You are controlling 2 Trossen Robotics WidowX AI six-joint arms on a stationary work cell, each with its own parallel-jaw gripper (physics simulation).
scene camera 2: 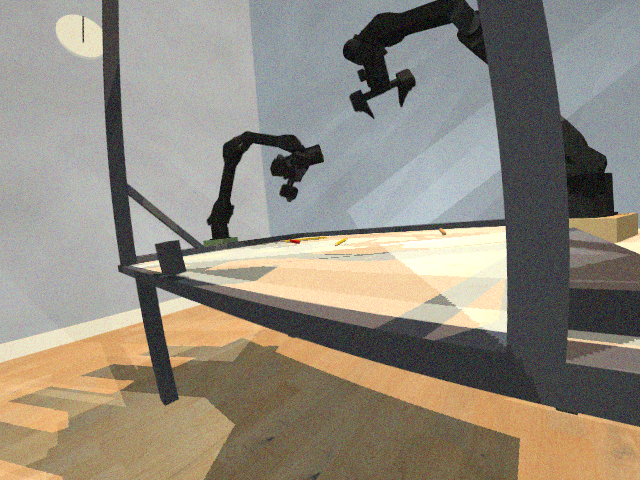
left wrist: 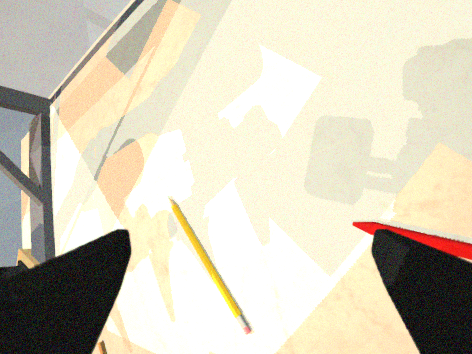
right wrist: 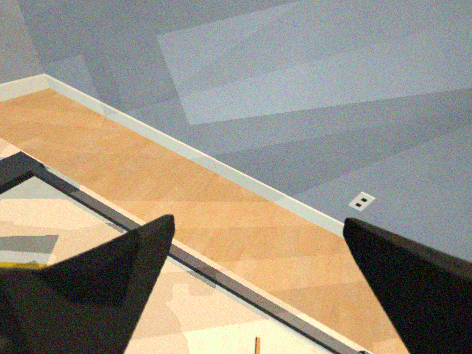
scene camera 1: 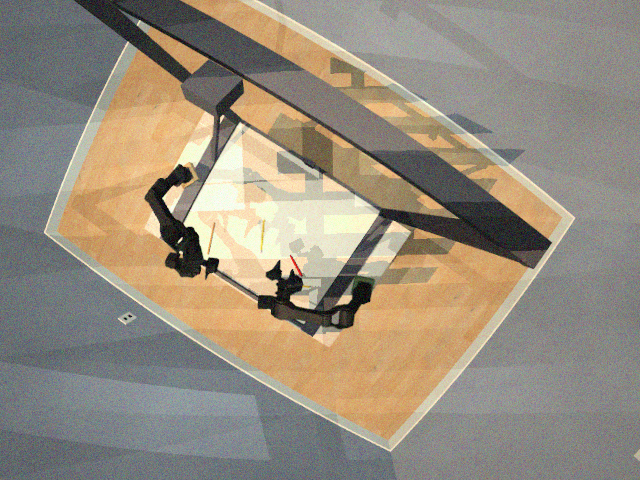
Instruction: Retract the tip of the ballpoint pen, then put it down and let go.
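Where they show: left gripper, between the fingertips: (scene camera 2: 293,191) (left wrist: 252,241) (scene camera 1: 285,264); right gripper, between the fingertips: (scene camera 2: 387,112) (right wrist: 258,224) (scene camera 1: 194,278); left arm's base, origin of its link: (scene camera 2: 220,238) (scene camera 1: 363,287); right arm's base, origin of its link: (scene camera 2: 584,216) (scene camera 1: 185,175).
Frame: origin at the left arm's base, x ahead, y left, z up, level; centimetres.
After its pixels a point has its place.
Observation:
A red pen-like stick (scene camera 1: 296,265) {z -2.9, x 35.6, y -3.5 cm} (scene camera 2: 294,241) {z -3.2, x 36.6, y -5.0 cm} (left wrist: 440,242) {z -2.8, x 35.7, y -3.4 cm} with a pointed end lies on the table; I cannot tell for certain whether it is the ballpoint pen, and no tip detail can be made out. In the left wrist view the left gripper's right finger covers part of it. My left gripper (scene camera 1: 285,266) {z 13.3, x 39.0, y -7.0 cm} (scene camera 2: 303,175) (left wrist: 252,241) {z 13.3, x 39.0, y -7.0 cm} is open and empty above the table, close to the red stick in scene camera 1. My right gripper (scene camera 1: 189,271) {z 35.2, x 70.9, y 0.3 cm} (scene camera 2: 387,112) {z 35.2, x 70.9, y 0.3 cm} (right wrist: 258,224) {z 35.2, x 70.9, y 0.3 cm} is open and empty, high near the table's edge.
A yellow pencil (scene camera 1: 262,235) {z -3.1, x 55.7, y -15.0 cm} (scene camera 2: 340,241) {z -3.3, x 56.2, y -17.7 cm} (left wrist: 207,262) {z -3.3, x 55.4, y -14.3 cm} with a pink eraser lies on the table. An orange stick (scene camera 1: 211,238) {z -3.3, x 82.6, y -7.7 cm} (scene camera 2: 442,231) {z -3.3, x 82.6, y -9.6 cm} (right wrist: 257,345) {z -3.1, x 83.2, y -0.1 cm} lies farther left in scene camera 1. Another yellow stick (scene camera 1: 307,286) {z -3.2, x 27.9, y 6.4 cm} (right wrist: 22,266) {z -3.3, x 37.9, y 7.4 cm} is partly hidden by the left gripper. Dark frame posts (scene camera 2: 527,206) {z 2.0, x 78.2, y -71.1 cm} surround the table.

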